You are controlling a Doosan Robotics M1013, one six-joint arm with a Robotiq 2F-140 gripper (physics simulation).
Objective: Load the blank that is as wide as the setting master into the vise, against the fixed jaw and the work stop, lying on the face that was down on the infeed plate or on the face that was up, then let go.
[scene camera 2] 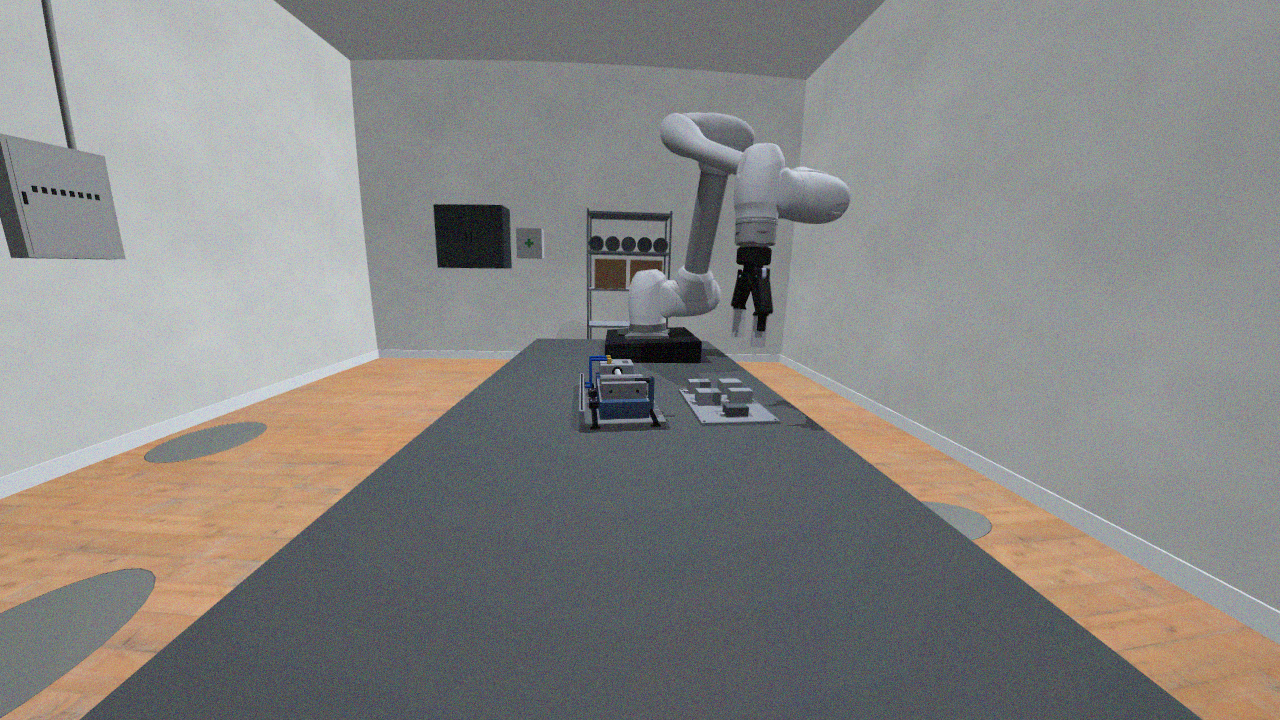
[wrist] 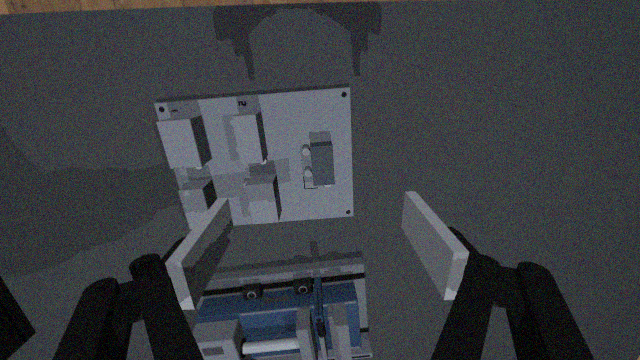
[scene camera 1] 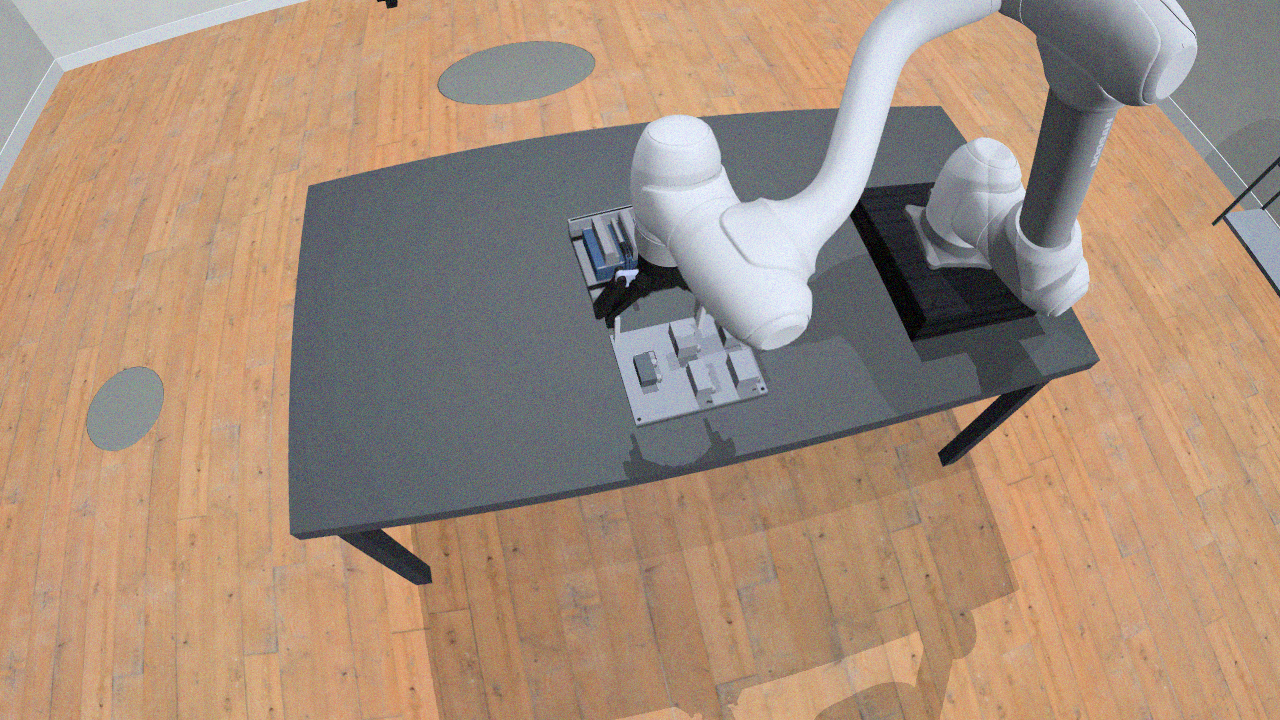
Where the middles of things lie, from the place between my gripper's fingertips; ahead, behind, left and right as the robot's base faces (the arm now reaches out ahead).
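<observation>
Setting master (wrist: 321,152) seen: 170 mm below my hand, 10 mm ahead of it, 10 mm to the right of it. Infeed plate (scene camera 1: 672,396): from my hand 180 mm below, 70 mm behind, 30 mm to the right.
</observation>
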